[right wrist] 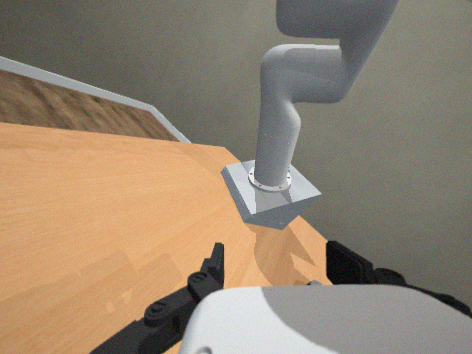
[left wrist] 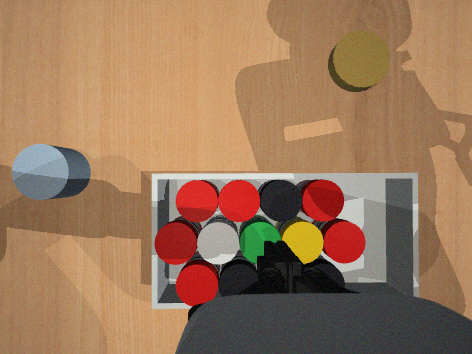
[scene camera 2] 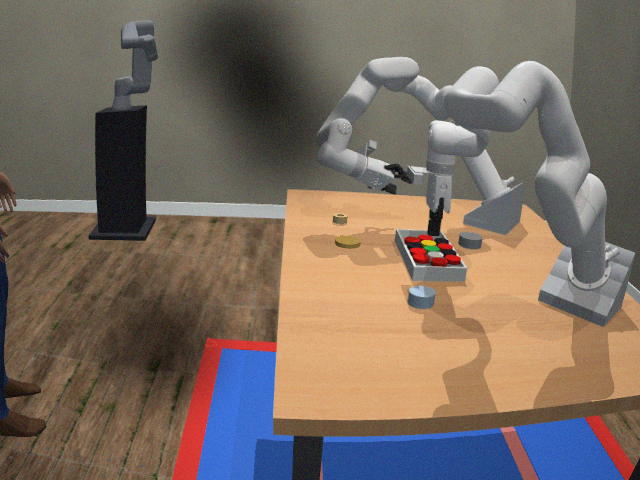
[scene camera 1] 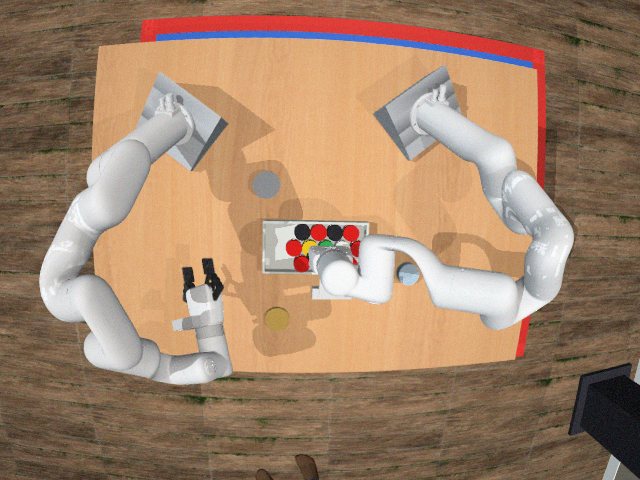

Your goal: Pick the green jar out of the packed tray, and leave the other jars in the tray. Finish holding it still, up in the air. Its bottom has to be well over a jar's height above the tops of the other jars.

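Where they show: left gripper, fingertip midpoint: (left wrist: 273, 258) (scene camera 2: 433, 235); right gripper, fingertip midpoint: (right wrist: 274, 259) (scene camera 2: 403, 185) (scene camera 1: 196, 262); left arm's base, origin of the base link: (scene camera 2: 589, 270) (scene camera 1: 427, 113); right arm's base, origin of the base link: (right wrist: 269, 178) (scene camera 2: 496, 197) (scene camera 1: 174, 122).
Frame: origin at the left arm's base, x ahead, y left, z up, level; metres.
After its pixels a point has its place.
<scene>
The green jar (scene camera 1: 326, 243) {z -0.049, x 0.362, y -0.262 m} (scene camera 2: 431, 249) {z -0.049, x 0.381, y -0.253 m} (left wrist: 256, 236) {z -0.049, x 0.384, y -0.258 m} stands in the middle row of the grey tray (scene camera 1: 264, 248) {z -0.056, x 0.377, y -0.428 m} (scene camera 2: 439, 273) {z -0.073, x 0.381, y -0.147 m} (left wrist: 415, 235) {z -0.056, x 0.379, y -0.430 m}, between the white jar (left wrist: 218, 242) {z -0.049, x 0.378, y -0.218 m} and the yellow jar (scene camera 1: 309, 246) {z -0.049, x 0.370, y -0.307 m} (scene camera 2: 428, 242) {z -0.049, x 0.377, y -0.307 m} (left wrist: 303, 241) {z -0.049, x 0.378, y -0.306 m}. Red and black jars pack around it. My left gripper (scene camera 2: 435, 230) {z -0.014, x 0.377, y -0.267 m} (left wrist: 273, 258) {z -0.014, x 0.377, y -0.267 m} points down over the tray, its fingers shut together with no jar seen between them; in the left wrist view they cover the green jar's lower right edge and part of the nearest row. My right gripper (scene camera 1: 197, 264) {z 0.035, x 0.399, y -0.600 m} (right wrist: 274, 259) {z 0.035, x 0.399, y -0.600 m} is open and empty, well left of the tray in scene camera 1.
A light blue round block (scene camera 1: 408, 273) {z -0.064, x 0.451, y -0.024 m} (scene camera 2: 421, 297) {z -0.066, x 0.463, y 0.008 m} (left wrist: 40, 171) {z -0.064, x 0.455, y -0.022 m} stands beside the tray. A gold disc (scene camera 1: 277, 318) {z -0.082, x 0.585, y -0.394 m} (scene camera 2: 347, 241) {z -0.082, x 0.591, y -0.383 m} (left wrist: 361, 59) {z -0.082, x 0.588, y -0.394 m} and a grey round block (scene camera 1: 266, 184) {z -0.064, x 0.206, y -0.424 m} (scene camera 2: 470, 240) {z -0.067, x 0.220, y -0.389 m} stand on opposite sides of it. A small tan ring-topped piece (scene camera 2: 340, 222) {z -0.088, x 0.595, y -0.571 m} stands farther off.
</scene>
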